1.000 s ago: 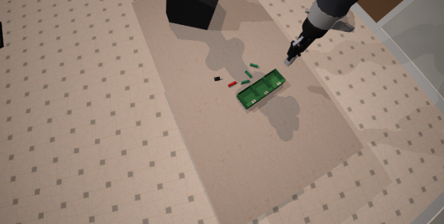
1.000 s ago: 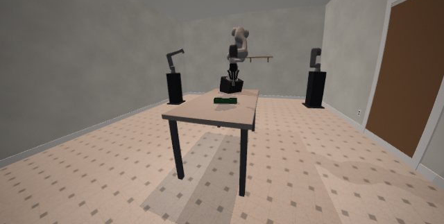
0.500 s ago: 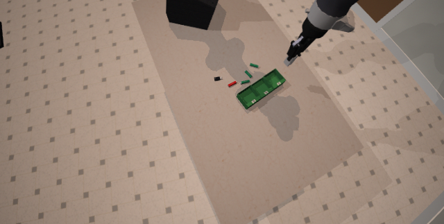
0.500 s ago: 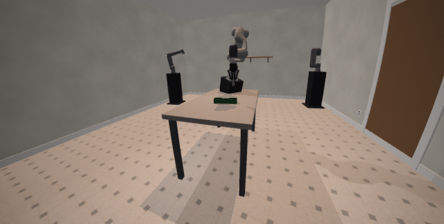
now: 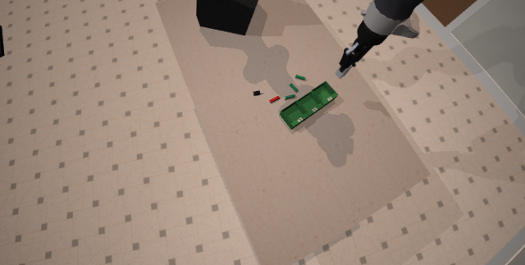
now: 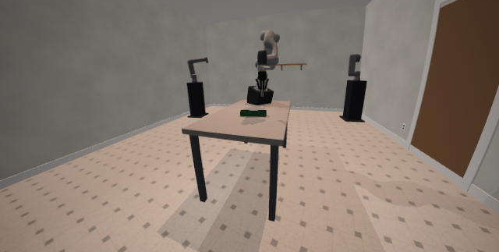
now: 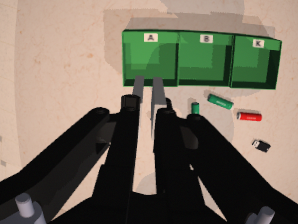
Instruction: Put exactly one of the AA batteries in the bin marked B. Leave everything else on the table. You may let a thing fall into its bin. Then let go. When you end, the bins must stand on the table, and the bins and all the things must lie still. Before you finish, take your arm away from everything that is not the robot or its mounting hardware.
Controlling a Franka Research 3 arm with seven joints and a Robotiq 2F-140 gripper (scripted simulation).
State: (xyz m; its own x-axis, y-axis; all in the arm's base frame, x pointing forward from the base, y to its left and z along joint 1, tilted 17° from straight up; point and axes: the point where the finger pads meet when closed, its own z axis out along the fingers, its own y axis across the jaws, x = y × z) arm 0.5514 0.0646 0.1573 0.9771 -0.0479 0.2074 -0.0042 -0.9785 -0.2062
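Right now my hand is 21 cm above the green AA battery, 10 cm past it and 9 cm to the left of it. From my hand the other things lie so: black part 24 cm to the right, 22 cm below, 16 cm behind; red cell 21 cm below, 20 cm to the right, 10 cm behind; green bin 20 cm below, 9 cm to the right, 1 cm ahead.
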